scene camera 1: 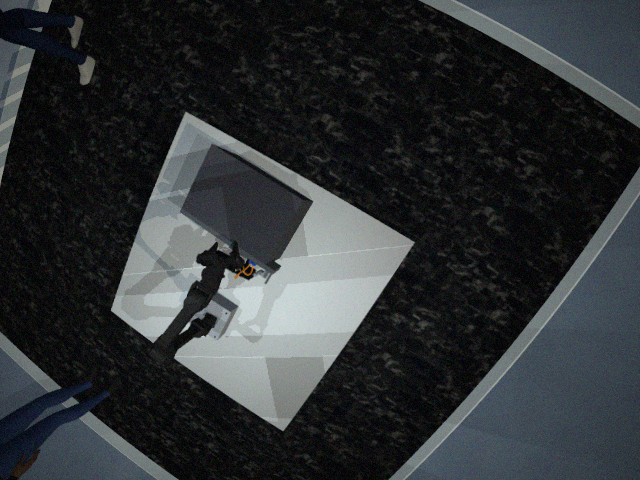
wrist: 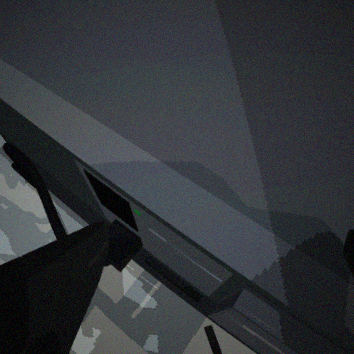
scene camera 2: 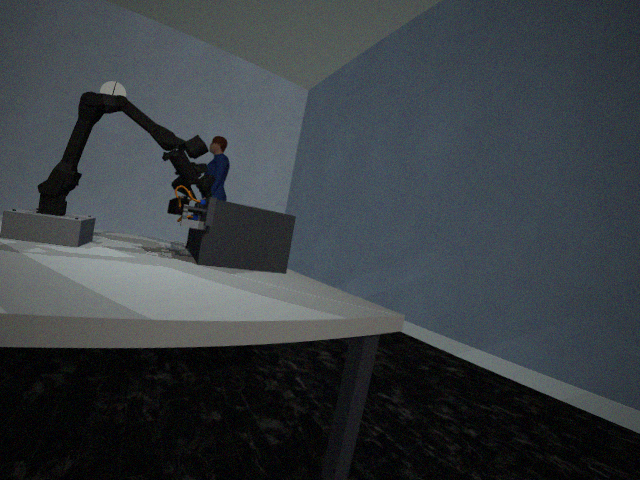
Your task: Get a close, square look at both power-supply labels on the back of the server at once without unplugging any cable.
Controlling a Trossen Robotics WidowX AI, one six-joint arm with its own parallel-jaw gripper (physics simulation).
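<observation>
The dark grey server lies on the table, its back towards the arm. My gripper is open and tilted down close at the server's back edge. The wrist view shows mostly the server's top, with its back very oblique below. A power-supply unit with a black panel and a green light shows there; part of a second shows at lower right. No label is readable. A black plug sits beside my left finger; a black cable is partly hidden behind that finger.
Orange cables with blue connectors and a black part stick out behind the server, very near my gripper. The arm's base box stands behind. A person stands beyond the table.
</observation>
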